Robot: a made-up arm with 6 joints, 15 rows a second.
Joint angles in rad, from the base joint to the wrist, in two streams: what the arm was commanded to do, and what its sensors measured. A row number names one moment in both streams.
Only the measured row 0 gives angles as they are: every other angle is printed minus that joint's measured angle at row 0.
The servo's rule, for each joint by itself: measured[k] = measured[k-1] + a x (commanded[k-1-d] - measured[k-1]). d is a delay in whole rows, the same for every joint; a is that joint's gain. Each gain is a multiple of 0.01, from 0.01 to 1. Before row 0 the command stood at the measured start. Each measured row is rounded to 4 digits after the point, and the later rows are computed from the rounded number. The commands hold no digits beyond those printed.
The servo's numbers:
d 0
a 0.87 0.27 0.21 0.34 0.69 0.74
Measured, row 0:
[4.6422, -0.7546, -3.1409, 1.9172, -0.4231, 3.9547]
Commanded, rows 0 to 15:
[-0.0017, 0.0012, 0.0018, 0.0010, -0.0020, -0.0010]
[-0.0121, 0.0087, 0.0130, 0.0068, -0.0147, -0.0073]
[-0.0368, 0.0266, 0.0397, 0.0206, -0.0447, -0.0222]
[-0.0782, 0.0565, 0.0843, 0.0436, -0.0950, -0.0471]
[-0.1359, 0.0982, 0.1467, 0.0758, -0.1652, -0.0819]
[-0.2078, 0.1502, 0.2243, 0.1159, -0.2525, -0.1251]
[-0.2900, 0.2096, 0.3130, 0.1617, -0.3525, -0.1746]
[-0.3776, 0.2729, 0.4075, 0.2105, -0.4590, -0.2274]
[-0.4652, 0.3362, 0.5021, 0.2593, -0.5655, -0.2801]
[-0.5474, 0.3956, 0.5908, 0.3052, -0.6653, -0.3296]
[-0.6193, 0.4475, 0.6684, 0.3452, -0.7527, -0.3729]
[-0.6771, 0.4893, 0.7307, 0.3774, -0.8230, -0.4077]
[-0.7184, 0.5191, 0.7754, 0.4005, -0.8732, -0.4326]
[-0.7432, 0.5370, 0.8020, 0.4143, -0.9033, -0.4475]
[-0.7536, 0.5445, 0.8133, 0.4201, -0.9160, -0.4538]
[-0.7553, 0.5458, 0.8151, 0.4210, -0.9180, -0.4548]
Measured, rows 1 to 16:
[-0.0015, 0.0003, 0.0004, 0.0003, -0.0014, -0.0007]
[-0.0107, 0.0026, 0.0030, 0.0025, -0.0106, -0.0056]
[-0.0334, 0.0091, 0.0107, 0.0087, -0.0341, -0.0179]
[-0.0724, 0.0219, 0.0262, 0.0206, -0.0761, -0.0395]
[-0.1276, 0.0425, 0.0515, 0.0394, -0.1376, -0.0709]
[-0.1974, 0.0716, 0.0878, 0.0654, -0.2169, -0.1110]
[-0.2780, 0.1089, 0.1351, 0.0981, -0.3105, -0.1581]
[-0.3647, 0.1532, 0.1923, 0.1363, -0.4130, -0.2094]
[-0.4521, 0.2026, 0.2574, 0.1781, -0.5182, -0.2617]
[-0.5350, 0.2547, 0.3274, 0.2213, -0.6197, -0.3119]
[-0.6083, 0.3068, 0.3990, 0.2634, -0.7115, -0.3570]
[-0.6682, 0.3561, 0.4687, 0.3022, -0.7884, -0.3945]
[-0.7119, 0.4001, 0.5331, 0.3356, -0.8469, -0.4227]
[-0.7391, 0.4371, 0.5896, 0.3624, -0.8858, -0.4411]
[-0.7517, 0.4661, 0.6366, 0.3820, -0.9066, -0.4505]
[-0.7548, 0.4876, 0.6741, 0.3953, -0.9145, -0.4537]

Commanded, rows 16 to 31:
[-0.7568, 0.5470, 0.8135, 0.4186, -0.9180, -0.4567]
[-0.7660, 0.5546, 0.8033, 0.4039, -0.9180, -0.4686]
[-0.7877, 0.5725, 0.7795, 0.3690, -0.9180, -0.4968]
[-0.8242, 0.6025, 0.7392, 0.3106, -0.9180, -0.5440]
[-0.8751, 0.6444, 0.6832, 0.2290, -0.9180, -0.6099]
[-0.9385, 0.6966, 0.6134, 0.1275, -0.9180, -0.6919]
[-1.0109, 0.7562, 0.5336, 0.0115, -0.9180, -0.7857]
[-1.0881, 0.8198, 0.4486, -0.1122, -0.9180, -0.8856]
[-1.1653, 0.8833, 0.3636, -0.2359, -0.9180, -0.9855]
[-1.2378, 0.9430, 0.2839, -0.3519, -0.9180, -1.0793]
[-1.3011, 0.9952, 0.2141, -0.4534, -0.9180, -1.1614]
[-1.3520, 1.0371, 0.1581, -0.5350, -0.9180, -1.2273]
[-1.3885, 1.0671, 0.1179, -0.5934, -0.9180, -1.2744]
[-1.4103, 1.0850, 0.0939, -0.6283, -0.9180, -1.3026]
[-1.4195, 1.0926, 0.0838, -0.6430, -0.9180, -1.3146]
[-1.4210, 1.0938, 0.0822, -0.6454, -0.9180, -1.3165]
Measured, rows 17 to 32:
[-0.7565, 0.5036, 0.7034, 0.4032, -0.9169, -0.4559]
[-0.7648, 0.5174, 0.7244, 0.4034, -0.9177, -0.4653]
[-0.7847, 0.5323, 0.7360, 0.3917, -0.9179, -0.4886]
[-0.8191, 0.5513, 0.7367, 0.3641, -0.9180, -0.5296]
[-0.8678, 0.5764, 0.7255, 0.3182, -0.9180, -0.5890]
[-0.9293, 0.6089, 0.7020, 0.2534, -0.9180, -0.6651]
[-1.0003, 0.6487, 0.6666, 0.1712, -0.9180, -0.7543]
[-1.0767, 0.6949, 0.6208, 0.0748, -0.9180, -0.8515]
[-1.1538, 0.7458, 0.5668, -0.0308, -0.9180, -0.9507]
[-1.2269, 0.7990, 0.5074, -0.1400, -0.9180, -1.0459]
[-1.2915, 0.8520, 0.4458, -0.2466, -0.9180, -1.1314]
[-1.3441, 0.9020, 0.3854, -0.3447, -0.9180, -1.2024]
[-1.3827, 0.9466, 0.3292, -0.4293, -0.9180, -1.2557]
[-1.4067, 0.9840, 0.2798, -0.4970, -0.9180, -1.2904]
[-1.4178, 1.0133, 0.2386, -0.5466, -0.9180, -1.3083]
[-1.4206, 1.0350, 0.2058, -0.5802, -0.9180, -1.3144]

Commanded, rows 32 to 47:
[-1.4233, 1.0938, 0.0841, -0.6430, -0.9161, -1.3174]
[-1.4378, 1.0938, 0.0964, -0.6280, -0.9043, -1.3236]
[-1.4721, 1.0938, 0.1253, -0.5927, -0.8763, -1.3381]
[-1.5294, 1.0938, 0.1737, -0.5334, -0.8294, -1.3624]
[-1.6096, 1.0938, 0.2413, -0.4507, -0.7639, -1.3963]
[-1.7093, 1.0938, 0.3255, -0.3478, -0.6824, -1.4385]
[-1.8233, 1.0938, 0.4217, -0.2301, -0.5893, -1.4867]
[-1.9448, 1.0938, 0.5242, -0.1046, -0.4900, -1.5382]
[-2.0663, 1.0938, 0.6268, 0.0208, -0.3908, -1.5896]
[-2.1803, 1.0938, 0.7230, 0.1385, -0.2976, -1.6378]
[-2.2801, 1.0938, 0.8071, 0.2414, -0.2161, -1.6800]
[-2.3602, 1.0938, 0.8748, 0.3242, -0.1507, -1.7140]
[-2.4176, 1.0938, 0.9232, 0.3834, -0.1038, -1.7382]
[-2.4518, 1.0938, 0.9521, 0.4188, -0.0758, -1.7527]
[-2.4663, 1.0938, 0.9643, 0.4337, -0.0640, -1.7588]
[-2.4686, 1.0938, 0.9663, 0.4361, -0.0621, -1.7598]
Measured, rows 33 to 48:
[-1.4229, 1.0509, 0.1802, -0.6016, -0.9167, -1.3166]
[-1.4359, 1.0625, 0.1626, -0.6106, -0.9081, -1.3218]
[-1.4674, 1.0710, 0.1548, -0.6045, -0.8862, -1.3339]
[-1.5213, 1.0772, 0.1588, -0.5803, -0.8470, -1.3550]
[-1.5981, 1.0817, 0.1761, -0.5362, -0.7897, -1.3856]
[-1.6948, 1.0850, 0.2075, -0.4721, -0.7157, -1.4247]
[-1.8066, 1.0874, 0.2525, -0.3898, -0.6285, -1.4706]
[-1.9268, 1.0891, 0.3096, -0.2928, -0.5329, -1.5206]
[-2.0482, 1.0904, 0.3762, -0.1862, -0.4349, -1.5717]
[-2.1631, 1.0913, 0.4490, -0.0758, -0.3402, -1.6206]
[-2.2649, 1.0920, 0.5242, 0.0320, -0.2546, -1.6646]
[-2.3478, 1.0925, 0.5978, 0.1313, -0.1829, -1.7012]
[-2.4085, 1.0929, 0.6661, 0.2170, -0.1283, -1.7286]
[-2.4462, 1.0931, 0.7262, 0.2856, -0.0921, -1.7464]
[-2.4637, 1.0933, 0.7762, 0.3360, -0.0727, -1.7556]
[-2.4680, 1.0934, 0.8161, 0.3700, -0.0654, -1.7587]

